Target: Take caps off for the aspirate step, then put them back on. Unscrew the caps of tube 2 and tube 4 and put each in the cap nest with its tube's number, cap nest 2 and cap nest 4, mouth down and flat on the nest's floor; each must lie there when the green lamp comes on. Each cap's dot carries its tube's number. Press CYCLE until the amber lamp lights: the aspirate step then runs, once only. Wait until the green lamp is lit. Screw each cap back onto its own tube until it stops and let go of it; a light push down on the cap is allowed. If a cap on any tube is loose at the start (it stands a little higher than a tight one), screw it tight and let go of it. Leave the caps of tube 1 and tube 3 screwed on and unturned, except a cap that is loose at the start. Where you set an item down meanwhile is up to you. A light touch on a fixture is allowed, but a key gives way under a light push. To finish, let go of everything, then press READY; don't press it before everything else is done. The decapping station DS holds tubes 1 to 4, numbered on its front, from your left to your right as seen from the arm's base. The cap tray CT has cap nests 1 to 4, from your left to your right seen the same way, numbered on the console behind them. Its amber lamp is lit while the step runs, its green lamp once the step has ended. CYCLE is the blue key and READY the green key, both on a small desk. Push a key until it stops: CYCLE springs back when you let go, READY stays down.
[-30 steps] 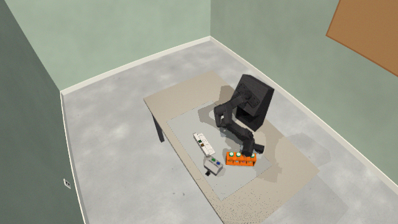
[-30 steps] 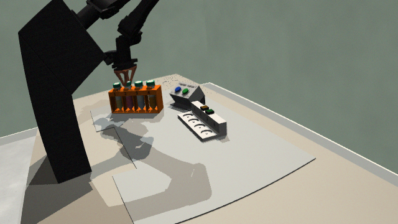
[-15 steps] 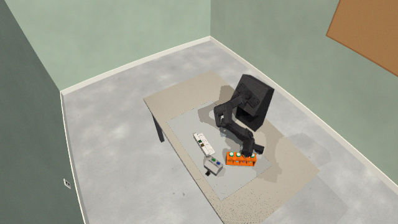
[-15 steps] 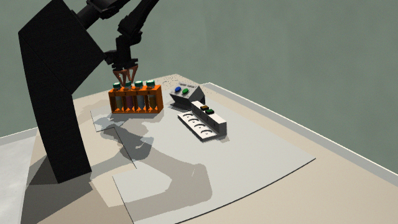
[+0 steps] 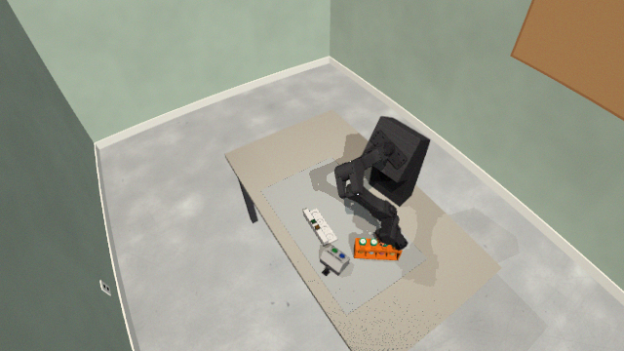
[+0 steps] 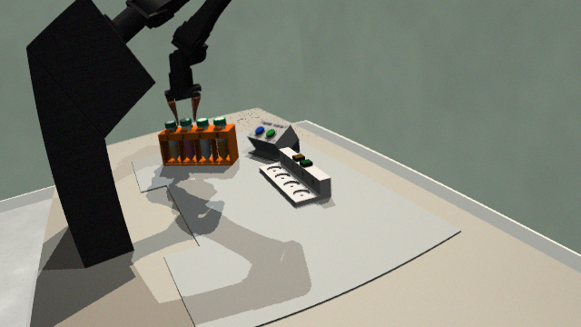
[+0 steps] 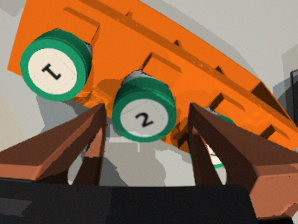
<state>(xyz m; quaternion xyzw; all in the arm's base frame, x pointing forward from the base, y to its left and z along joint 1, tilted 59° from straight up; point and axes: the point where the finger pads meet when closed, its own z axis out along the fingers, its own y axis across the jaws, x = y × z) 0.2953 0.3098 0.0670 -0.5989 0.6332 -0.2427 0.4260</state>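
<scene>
The cap 1 lies 50 mm behind my hand, 20 mm to the left of it and 10 mm below it. From my hand the other things lie so: green ready key 220 mm ahead, 60 mm to the right, 60 mm below; blue cycle key 200 mm ahead, 60 mm below, 20 mm to the right.
</scene>
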